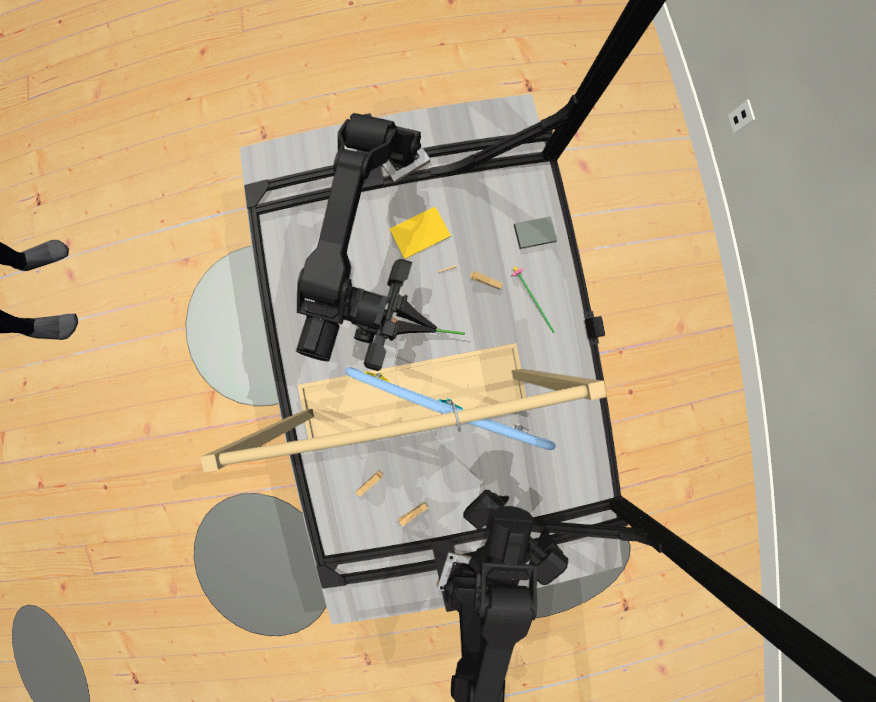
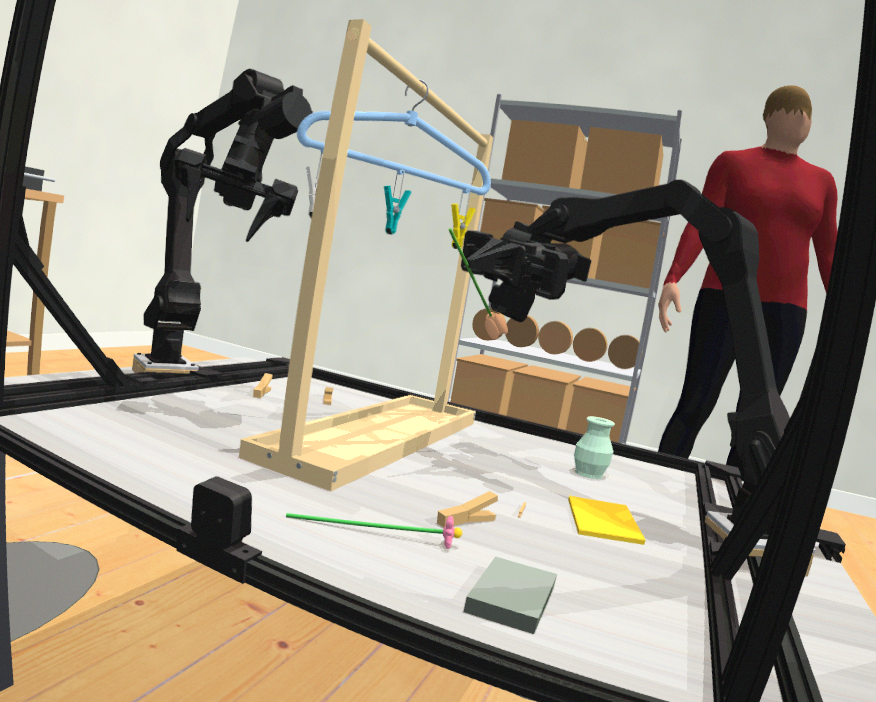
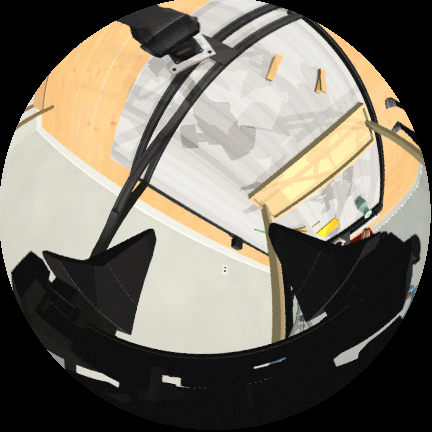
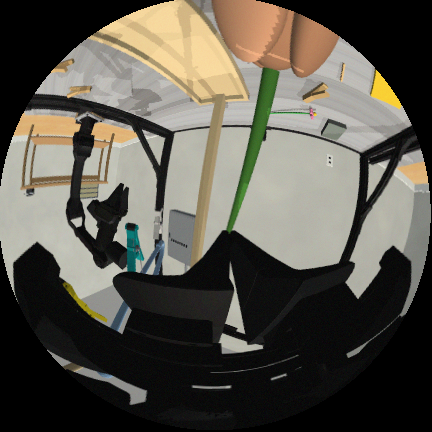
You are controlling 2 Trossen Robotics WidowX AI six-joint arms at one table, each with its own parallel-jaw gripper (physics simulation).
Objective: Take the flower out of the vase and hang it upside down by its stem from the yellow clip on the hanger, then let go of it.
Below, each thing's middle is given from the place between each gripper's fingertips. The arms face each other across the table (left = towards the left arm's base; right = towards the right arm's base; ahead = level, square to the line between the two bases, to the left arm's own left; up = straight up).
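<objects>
The rack base (image 1: 483, 379) sits 70 mm ahead of my right hand, 120 mm to the left of it and 280 mm below it. Counting from that same right hand, I find the grey block (image 2: 509, 593) well behind, far below and a good way to the right, while the yellow pad (image 2: 594, 518) is 240 mm to the right and 280 mm below.
As for the rack base and my left hand, the hand is 18 cm short of the base, 22 cm to the left of it and 27 cm above it. Measured from my left hand, the yellow pad is 11 cm ahead, 59 cm to the right and 27 cm below, and the grey block is some way behind, far below and far to the right.
</objects>
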